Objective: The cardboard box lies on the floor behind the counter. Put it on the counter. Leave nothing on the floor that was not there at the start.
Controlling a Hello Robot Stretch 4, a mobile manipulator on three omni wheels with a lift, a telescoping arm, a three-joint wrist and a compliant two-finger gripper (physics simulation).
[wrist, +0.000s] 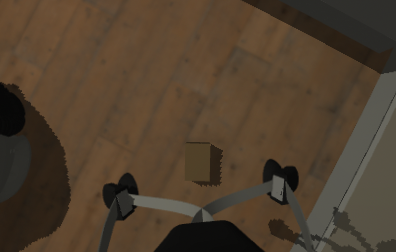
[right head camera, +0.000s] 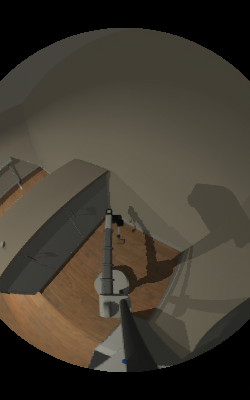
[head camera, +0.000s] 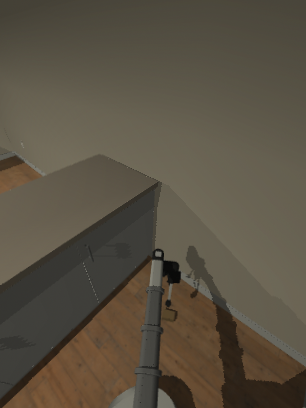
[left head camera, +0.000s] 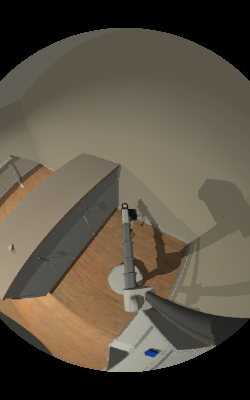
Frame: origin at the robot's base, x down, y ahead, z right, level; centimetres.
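Where they show: gripper, fingertip midpoint: (wrist: 200, 181) (head camera: 168, 293).
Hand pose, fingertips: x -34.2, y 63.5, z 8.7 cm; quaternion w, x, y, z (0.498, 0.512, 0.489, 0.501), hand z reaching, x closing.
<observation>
After its pixels a point has its place.
The small brown cardboard box (head camera: 170, 315) @(z 13.1, x -2.2, y 61.6 cm) (right head camera: 121, 241) @(z 13.6, x -2.2, y 61.2 cm) (wrist: 197, 162) @(z 11.7, x -2.2, y 62.2 cm) lies on the wooden floor behind the counter (head camera: 90, 200) @(z -39.3, x -88.2, y 84.9 cm) (left head camera: 65, 200) @(z -48.6, x -88.2, y 60.2 cm) (right head camera: 55, 205) @(z -44.6, x -88.2, y 58.7 cm). In the wrist view it lies a little ahead of the line between the two fingertips, between them from left to right. My gripper (head camera: 168, 303) (wrist: 200, 181) @(z 8.7, x -34.2, y 63.5 cm) hangs above the floor near the box, with its fingers spread wide and nothing between them. The box does not show clearly in the left head camera view, where the arm and wrist are in front of that area.
The wall's pale skirting (head camera: 260, 332) @(z 79.0, x -0.7, y 56.0 cm) (wrist: 350, 155) @(z 14.8, x -1.0, y 99.9 cm) runs to the right of the box and meets the counter's end at a corner. My round base (left head camera: 124, 278) (right head camera: 111, 283) stands on the floor on the near side. Shadows of the arm fall on floor and wall.
</observation>
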